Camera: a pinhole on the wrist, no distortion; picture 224 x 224 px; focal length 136.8 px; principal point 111.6 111.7 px. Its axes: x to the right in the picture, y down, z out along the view. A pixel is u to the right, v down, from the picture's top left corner.
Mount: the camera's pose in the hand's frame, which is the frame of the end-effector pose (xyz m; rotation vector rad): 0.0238 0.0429 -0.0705 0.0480 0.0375 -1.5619
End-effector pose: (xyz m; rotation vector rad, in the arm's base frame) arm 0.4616 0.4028 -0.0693 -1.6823 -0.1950 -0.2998
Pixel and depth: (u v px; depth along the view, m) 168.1 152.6 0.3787
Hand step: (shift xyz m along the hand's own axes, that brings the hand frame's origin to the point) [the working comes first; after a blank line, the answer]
In the camera's frame: 0.1564 0.1132 0.3787

0.1359 -0.1330 0.2999
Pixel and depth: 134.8 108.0 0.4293
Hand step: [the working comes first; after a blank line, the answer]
In the camera's frame: 0.0728 -0.0116 0.4293

0.0100 -0.0533 0.3541
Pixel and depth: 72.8 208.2 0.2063
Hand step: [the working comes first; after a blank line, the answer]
In the camera's frame: -0.0585 0.1455 0.2063

0.1675 0.0913 0.1397
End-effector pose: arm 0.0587 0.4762 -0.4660 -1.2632 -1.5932 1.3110
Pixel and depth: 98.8 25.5 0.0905
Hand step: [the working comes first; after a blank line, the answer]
In the camera's frame: -0.0085 -0.0570 0.0905

-0.0339 0.0460 0.0199
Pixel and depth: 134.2 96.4 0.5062
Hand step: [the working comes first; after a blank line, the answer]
In the camera's frame: 0.0836 -0.0566 0.5062

-0.0354 -0.0687 0.4300
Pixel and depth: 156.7 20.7 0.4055
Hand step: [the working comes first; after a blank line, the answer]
In the camera's frame: 0.1337 -0.2697 0.4055

-0.2474 -0.1149 0.3252
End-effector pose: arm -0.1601 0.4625 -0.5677 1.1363 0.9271 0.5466
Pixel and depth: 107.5 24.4 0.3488
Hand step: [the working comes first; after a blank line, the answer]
In the camera's frame: -0.0105 -0.2226 0.3488

-0.2011 0.0325 0.2768
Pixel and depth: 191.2 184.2 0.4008
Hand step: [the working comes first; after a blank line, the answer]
In the camera's frame: 0.2332 0.2124 0.4008

0.2356 -0.2100 0.3185
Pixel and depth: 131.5 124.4 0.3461
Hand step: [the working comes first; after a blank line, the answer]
In the camera's frame: 0.0503 0.0321 0.3461

0.0541 -0.0260 0.2726
